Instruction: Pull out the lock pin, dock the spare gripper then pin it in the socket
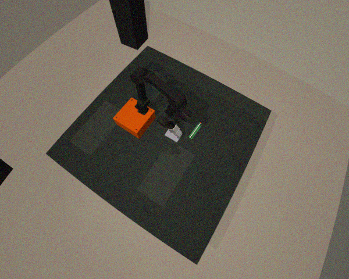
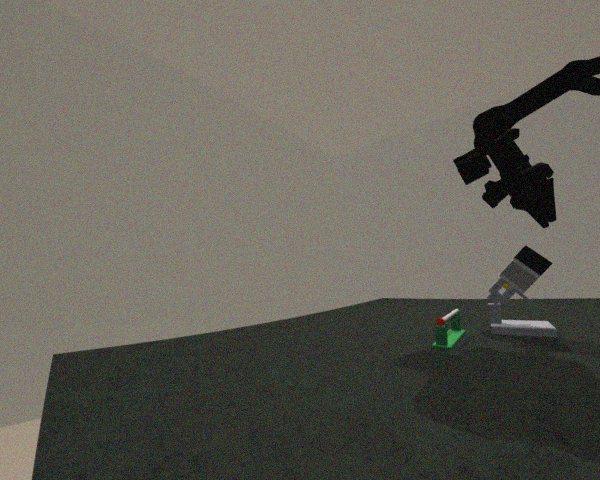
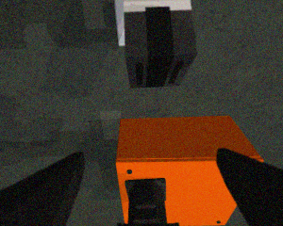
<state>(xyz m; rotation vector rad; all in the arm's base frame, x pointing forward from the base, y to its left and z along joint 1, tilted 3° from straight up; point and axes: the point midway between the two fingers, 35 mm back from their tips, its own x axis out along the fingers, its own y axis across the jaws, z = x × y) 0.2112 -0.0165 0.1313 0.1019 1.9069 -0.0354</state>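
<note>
Right now my gripper tip is 200 mm short of the green stand, 190 mm above it and 90 mm to the right of it. The rest, counted from my gripper tip: grey mount: 160 mm below, 90 mm ahead, 10 mm to the right; then spare gripper: 100 mm below, 60 mm ahead, 10 mm to the right.
</note>
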